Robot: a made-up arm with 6 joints.
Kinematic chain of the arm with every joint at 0, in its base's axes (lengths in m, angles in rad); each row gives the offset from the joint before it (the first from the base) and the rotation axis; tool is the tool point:
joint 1: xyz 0 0 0.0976 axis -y
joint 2: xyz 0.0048 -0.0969 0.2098 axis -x
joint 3: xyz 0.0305 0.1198 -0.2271 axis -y
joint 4: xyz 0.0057 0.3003 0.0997 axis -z
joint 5: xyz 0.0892 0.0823 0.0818 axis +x
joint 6: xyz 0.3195 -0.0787 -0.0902 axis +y
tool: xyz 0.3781 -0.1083 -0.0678
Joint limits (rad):
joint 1: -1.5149..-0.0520
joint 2: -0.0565..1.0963
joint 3: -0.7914..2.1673
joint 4: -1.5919..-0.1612
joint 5: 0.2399..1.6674
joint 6: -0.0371..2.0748
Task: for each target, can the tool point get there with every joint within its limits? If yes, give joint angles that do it. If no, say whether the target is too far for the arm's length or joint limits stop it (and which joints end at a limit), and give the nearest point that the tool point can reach.
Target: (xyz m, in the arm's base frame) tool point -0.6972 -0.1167 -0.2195
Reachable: yes | joints -0.9173 0.8586 1.0343 -1.4444 1.5067 1.8786
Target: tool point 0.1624 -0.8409 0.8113
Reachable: no: joint limits stop it (at a limit: joint 1, joint 2, joint 4, joint 5, joint 6) | nearest point -0.5406 -0.2560 0.4505 | short by 0.983 m
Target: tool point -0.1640 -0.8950 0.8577
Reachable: no: joint limits stop it (at a limit: joint 1, joint 2, joint 4, joint 5, joint 6) | nearest point -0.5628 -0.3033 0.4127 | short by 0.841 m
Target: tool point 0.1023 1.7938 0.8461
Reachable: no: too far | nearest point 0.0699 1.0793 0.4847 | short by 0.801 m
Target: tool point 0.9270 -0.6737 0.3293
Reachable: no: joint limits stop it (at a limit: joint 1, joint 2, joint 4, joint 5, joint 6) | nearest point 0.7759 -0.2750 -0.3674 | short by 0.817 m
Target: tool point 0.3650 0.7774 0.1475
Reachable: yes | joints -0.8202 0.1460 1.8048 -0.3348 0.7949 1.1372
